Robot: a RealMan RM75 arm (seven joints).
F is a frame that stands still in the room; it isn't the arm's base.
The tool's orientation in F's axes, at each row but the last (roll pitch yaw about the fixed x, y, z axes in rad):
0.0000 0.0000 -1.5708
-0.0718 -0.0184 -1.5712
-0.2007 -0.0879 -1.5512
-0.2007 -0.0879 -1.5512
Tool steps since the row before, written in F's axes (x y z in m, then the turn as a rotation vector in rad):
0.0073 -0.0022 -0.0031 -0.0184 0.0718 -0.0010
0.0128 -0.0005 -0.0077 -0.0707 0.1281 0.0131
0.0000 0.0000 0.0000 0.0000 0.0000 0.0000
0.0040 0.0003 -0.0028 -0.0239 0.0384 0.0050
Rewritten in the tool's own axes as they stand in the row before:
0.0022 0.0073 -0.0031 -0.0718 -0.0184 -0.0010
0.0004 0.0133 -0.0068 -0.1278 -0.0717 0.0103
0.0000 0.0000 0.0000 0.0000 0.0000 0.0000
-0.0005 0.0045 -0.0019 -0.0383 -0.0244 0.0036

